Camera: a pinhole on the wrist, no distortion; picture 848 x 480 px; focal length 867.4 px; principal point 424.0 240.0 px. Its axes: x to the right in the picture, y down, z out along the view. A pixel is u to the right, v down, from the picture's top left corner.
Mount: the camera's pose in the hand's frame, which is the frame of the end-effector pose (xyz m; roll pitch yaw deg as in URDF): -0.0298 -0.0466 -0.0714 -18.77 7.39 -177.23
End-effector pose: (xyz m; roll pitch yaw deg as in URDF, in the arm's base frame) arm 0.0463 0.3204 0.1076 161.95 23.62 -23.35
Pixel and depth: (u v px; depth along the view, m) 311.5 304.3 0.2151
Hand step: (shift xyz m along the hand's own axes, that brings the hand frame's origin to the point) -0.0236 -0.1307 0.1291
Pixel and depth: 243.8 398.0 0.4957
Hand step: 0.0275 -0.2891 0.3785
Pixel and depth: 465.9 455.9 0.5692
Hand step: -0.1051 -0.3679 0.4143
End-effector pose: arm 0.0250 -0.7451 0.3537 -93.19 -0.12 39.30
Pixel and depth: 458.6 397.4 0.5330
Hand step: -0.0990 -0.3133 0.3955
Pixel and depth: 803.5 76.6 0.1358
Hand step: -0.1053 -0.0698 0.0566
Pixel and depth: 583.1 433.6 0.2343
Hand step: -0.0927 -0.1747 0.1264
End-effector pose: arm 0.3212 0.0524 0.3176 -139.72 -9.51 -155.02
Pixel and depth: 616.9 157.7 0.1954
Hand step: -0.0952 -0.0951 0.1124
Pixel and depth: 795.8 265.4 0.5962
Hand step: -0.3447 -0.2704 0.4500
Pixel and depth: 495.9 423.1 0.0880
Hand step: -0.0447 -0.0933 0.0044
